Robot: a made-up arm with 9 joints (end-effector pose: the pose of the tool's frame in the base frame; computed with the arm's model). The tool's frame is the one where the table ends.
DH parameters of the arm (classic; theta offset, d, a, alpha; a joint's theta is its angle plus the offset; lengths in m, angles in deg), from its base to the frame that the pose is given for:
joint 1: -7.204 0 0.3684 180
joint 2: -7.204 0.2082 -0.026 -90
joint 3: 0 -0.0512 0.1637 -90
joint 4: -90 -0.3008 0.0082 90
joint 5: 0 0.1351 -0.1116 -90
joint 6: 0 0.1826 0.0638 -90
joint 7: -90 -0.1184 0.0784 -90
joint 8: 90 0.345 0.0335 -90
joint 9: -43.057 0 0.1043 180
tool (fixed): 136.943 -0.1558 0 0
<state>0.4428 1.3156 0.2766 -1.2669 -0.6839 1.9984 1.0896 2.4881 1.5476</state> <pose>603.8 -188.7 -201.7 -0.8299 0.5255 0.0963 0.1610</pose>
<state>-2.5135 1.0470 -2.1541 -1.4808 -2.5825 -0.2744 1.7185 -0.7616 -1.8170</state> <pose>-407.7 -510.3 -242.1 -0.8430 0.1898 -0.4843 0.1371</pose>
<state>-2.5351 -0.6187 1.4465 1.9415 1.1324 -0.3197 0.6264 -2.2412 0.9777</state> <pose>-663.1 15.7 61.0 0.6238 -0.3045 0.7043 0.1484</pose>
Working (the frame after each row of the table, in the pose's form):
after joint 1: -326.6 -170.4 0.0 0.2381 -0.9712 0.0000 0.0000
after joint 2: -317.8 -145.9 -208.2 0.4066 -0.5785 -0.5785 0.4066
after joint 3: -276.5 -182.3 -45.8 -0.5415 -0.3805 -0.6133 0.4310
after joint 4: -375.2 -465.1 -75.5 -0.0464 -0.5640 -0.1762 0.8054
after joint 5: -544.0 -511.5 -83.2 -0.7891 -0.5193 -0.1186 0.3058
after joint 6: -559.5 -350.1 -188.8 0.6926 0.3341 0.5686 0.2923
after joint 7: -678.2 -272.2 -189.8 -0.0383 0.1691 0.6972 0.6956
after joint 8: -595.7 -147.8 123.1 -0.6915 -0.1997 0.4078 0.5618
after joint 9: -540.3 -80.0 66.6 0.5122 0.4686 0.1204 0.7097

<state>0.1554 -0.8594 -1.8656 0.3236 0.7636 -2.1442 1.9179 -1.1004 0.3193</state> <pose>-182.8 -552.9 -108.4 0.0289 0.4757 0.0302 0.8786</pose>
Working (the frame after each row of the table, in the pose's form):
after joint 1: 368.2 10.9 0.0 0.9999 0.0148 0.0000 0.0000
after joint 2: 354.5 -11.2 -208.2 0.6180 0.3436 0.3436 0.6180
after joint 3: 285.9 -24.5 -364.8 -0.3903 0.7021 0.2894 0.5205
after joint 4: 140.2 -273.7 -279.9 -0.0957 0.1930 -0.2907 0.9323
after joint 5: 96.4 -280.9 -110.4 -0.7002 0.0970 0.2067 0.6764
after joint 6: 58.7 -102.0 -47.1 -0.6542 -0.0519 -0.7522 0.0601
after joint 7: -62.9 -148.6 9.4 0.5957 -0.5602 0.4728 0.3283
after joint 8: -12.6 -479.3 -81.3 0.1695 -0.8626 -0.1042 0.4651
after joint 9: -52.3 -556.4 -23.4 -0.4319 0.2015 -0.8062 0.3505

